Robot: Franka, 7 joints.
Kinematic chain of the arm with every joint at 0, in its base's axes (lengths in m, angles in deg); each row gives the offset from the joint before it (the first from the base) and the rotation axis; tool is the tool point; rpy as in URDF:
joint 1: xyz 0 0 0.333 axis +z
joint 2: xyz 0 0 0 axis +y
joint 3: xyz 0 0 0.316 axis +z
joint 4: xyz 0.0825 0 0 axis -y
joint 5: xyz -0.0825 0 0.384 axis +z
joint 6: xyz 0 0 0 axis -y
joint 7: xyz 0.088 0 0 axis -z
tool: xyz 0 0 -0.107 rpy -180 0 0
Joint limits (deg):
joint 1: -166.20..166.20
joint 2: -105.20..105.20
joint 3: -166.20..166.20
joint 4: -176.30..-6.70
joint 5: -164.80..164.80
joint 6: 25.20..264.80
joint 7: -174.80..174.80
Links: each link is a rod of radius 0.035 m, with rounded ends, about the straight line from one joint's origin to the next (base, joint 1, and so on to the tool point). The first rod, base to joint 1, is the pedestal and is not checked.
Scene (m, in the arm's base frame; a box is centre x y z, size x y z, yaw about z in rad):
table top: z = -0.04
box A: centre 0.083 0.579 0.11 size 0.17 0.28 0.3 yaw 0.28
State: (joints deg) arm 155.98 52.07 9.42 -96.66 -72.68 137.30 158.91
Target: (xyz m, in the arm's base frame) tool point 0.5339 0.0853 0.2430
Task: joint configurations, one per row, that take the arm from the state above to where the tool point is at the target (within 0.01 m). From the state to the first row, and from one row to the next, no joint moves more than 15 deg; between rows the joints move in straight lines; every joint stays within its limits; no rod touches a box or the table.
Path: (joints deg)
1: 151.26 40.98 -0.50 -101.28 -70.35 127.11 146.50
2: 146.54 29.89 -10.43 -105.90 -68.02 116.92 134.09
3: 141.82 18.80 -20.35 -110.52 -65.69 106.73 121.68
4: 137.10 7.71 -30.27 -115.14 -63.35 96.53 109.27
5: 132.38 -3.38 -40.19 -119.77 -61.02 86.34 96.86
6: 122.21 7.84 -45.50 -120.85 -63.29 93.00 109.27
7: 112.04 19.06 -50.81 -121.94 -65.56 99.65 121.68
8: 101.87 30.28 -56.12 -123.03 -67.83 106.31 134.09
9: 91.71 41.51 -61.43 -124.12 -70.10 112.96 146.50
10: 81.54 52.73 -66.73 -125.21 -72.37 119.62 158.91

